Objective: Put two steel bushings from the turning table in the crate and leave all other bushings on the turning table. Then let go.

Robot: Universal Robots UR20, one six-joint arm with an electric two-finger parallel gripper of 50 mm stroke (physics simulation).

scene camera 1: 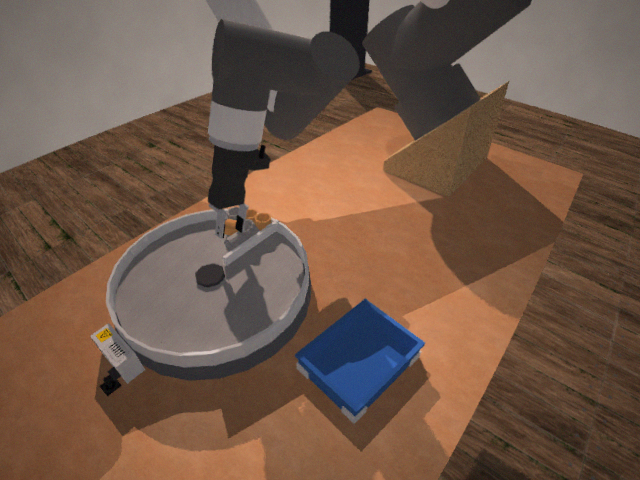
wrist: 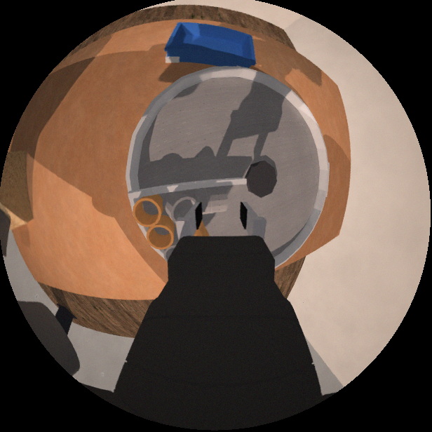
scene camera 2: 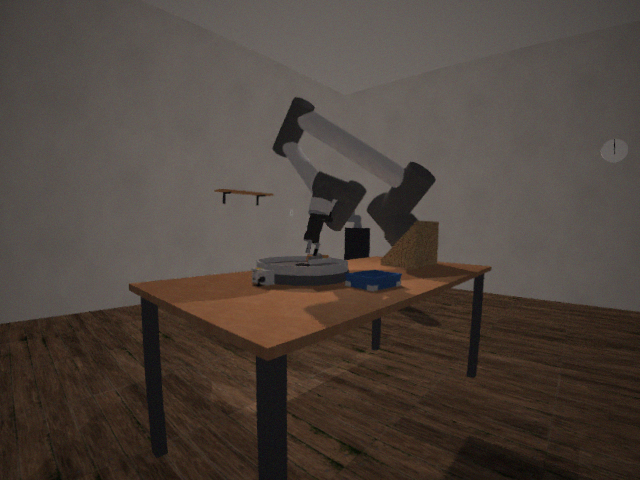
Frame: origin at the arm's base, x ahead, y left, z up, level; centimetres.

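Where they show: gripper, fingertip midpoint: [scene camera 1: 229,233] [scene camera 2: 311,254]; arm's base at its link origin: [scene camera 1: 447,120].
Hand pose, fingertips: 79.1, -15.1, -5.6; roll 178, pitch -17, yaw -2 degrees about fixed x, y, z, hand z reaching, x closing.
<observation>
Each offset is from my fingertips to the top centre of the thing, as dx, dy, dz. "pt": to the spot under its first point.
My gripper [scene camera 1: 231,228] [scene camera 2: 312,251] [wrist: 220,210] is open, pointing down over the divided-off part of the turning table [scene camera 1: 209,356] [scene camera 2: 310,279] [wrist: 324,170]. A steel bushing [wrist: 216,204] lies on its side, just beyond the gap between the fingertips in the wrist view. An upright steel bushing [wrist: 184,207] stands left of the left finger; another steel one [wrist: 171,252] is mostly hidden by the gripper body. Two orange bushings [wrist: 147,212] [wrist: 160,237] stand near the rim; a third @[-3.8, -3.4, -0.8] [scene camera 1: 230,226] [wrist: 202,231] lies partly hidden by my gripper. The blue crate @[+2.9, +38.1, -4.9] [scene camera 1: 338,343] [scene camera 2: 374,279] [wrist: 215,47] shows a bare inside.
A low divider wall [scene camera 1: 248,249] [wrist: 200,186] runs from the dark centre hub @[+9.0, +3.1, -3.8] [scene camera 1: 209,276] [wrist: 261,178] to the rim, beside the bushings. A white box @[pt +32.6, +5.8, -4.1] [scene camera 1: 117,353] stands at the table's outer rim. A speckled wedge [scene camera 1: 449,149] [scene camera 2: 421,245] stands near the arm's base.
</observation>
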